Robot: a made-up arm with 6 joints. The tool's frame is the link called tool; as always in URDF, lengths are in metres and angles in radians. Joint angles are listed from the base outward.
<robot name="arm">
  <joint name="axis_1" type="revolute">
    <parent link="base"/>
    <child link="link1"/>
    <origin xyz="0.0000 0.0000 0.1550" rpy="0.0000 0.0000 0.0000"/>
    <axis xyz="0 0 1"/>
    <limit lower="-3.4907" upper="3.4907"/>
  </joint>
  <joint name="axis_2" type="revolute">
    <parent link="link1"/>
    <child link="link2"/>
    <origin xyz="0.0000 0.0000 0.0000" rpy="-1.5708 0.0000 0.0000"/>
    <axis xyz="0 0 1"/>
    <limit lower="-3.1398" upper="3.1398"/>
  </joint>
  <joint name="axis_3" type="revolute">
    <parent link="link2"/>
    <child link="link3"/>
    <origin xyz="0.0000 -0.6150 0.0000" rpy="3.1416 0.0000 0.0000"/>
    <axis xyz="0 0 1"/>
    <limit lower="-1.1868" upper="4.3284"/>
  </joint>
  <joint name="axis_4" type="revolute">
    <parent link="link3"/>
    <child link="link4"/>
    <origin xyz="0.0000 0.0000 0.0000" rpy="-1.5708 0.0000 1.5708"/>
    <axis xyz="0 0 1"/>
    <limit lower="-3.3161" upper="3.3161"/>
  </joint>
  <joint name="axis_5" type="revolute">
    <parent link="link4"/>
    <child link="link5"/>
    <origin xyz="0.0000 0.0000 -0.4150" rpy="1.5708 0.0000 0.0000"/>
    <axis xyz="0 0 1"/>
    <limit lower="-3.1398" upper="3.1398"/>
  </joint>
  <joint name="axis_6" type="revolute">
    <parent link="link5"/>
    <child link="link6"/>
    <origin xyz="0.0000 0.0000 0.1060" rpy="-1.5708 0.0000 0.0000"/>
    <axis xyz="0 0 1"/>
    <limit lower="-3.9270" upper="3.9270"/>
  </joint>
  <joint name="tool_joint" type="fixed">
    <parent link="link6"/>
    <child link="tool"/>
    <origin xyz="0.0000 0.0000 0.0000" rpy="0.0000 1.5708 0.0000"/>
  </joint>
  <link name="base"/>
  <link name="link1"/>
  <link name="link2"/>
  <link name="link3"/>
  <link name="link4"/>
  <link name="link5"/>
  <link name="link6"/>
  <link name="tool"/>
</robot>
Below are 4 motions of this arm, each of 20 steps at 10 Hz.
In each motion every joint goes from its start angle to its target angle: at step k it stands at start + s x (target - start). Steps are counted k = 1, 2, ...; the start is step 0. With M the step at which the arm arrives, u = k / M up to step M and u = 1 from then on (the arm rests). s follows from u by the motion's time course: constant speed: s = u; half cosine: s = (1 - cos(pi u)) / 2; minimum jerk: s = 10 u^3 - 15 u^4 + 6 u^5.
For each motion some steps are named. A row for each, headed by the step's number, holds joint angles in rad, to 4 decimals.
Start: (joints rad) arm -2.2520 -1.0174 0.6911 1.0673 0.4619 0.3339
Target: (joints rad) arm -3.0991 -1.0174 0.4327 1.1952 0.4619 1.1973
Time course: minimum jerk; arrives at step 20
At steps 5, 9, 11, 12, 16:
5: -2.3397 -1.0174 0.6644 1.0805 0.4619 0.4233
9: -2.5967 -1.0174 0.5860 1.1193 0.4619 0.6852
11: -2.7544 -1.0174 0.5378 1.1432 0.4619 0.8460
12: -2.8302 -1.0174 0.5147 1.1546 0.4619 0.9232
16: -3.0500 -1.0174 0.4477 1.1878 0.4619 1.1473

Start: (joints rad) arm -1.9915 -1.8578 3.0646 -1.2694 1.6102 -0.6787
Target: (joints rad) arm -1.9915 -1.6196 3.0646 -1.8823 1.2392 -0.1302
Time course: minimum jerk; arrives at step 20
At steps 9, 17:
9: -1.9915 -1.7609 3.0646 -1.5188 1.4593 -0.4555
17: -1.9915 -1.6259 3.0646 -1.8660 1.2491 -0.1448

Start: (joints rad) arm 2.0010 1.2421 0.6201 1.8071 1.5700 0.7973
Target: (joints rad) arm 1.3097 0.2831 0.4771 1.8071 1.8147 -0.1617
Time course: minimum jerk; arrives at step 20
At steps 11, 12, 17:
11: 1.5910 0.6733 0.5353 1.8071 1.7151 0.2285
12: 1.5291 0.5875 0.5225 1.8071 1.7370 0.1427
17: 1.3281 0.3086 0.4809 1.8071 1.8082 -0.1362

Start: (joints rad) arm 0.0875 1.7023 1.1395 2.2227 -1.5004 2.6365
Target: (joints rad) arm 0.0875 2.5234 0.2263 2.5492 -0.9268 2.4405
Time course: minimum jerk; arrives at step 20
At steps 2, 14, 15, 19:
2: 0.0875 1.7093 1.1317 2.2255 -1.4955 2.6348
14: 0.0875 2.3895 0.3752 2.4960 -1.0203 2.4725
15: 0.0875 2.4384 0.3208 2.5154 -0.9862 2.4608
19: 0.0875 2.5224 0.2274 2.5488 -0.9275 2.4407

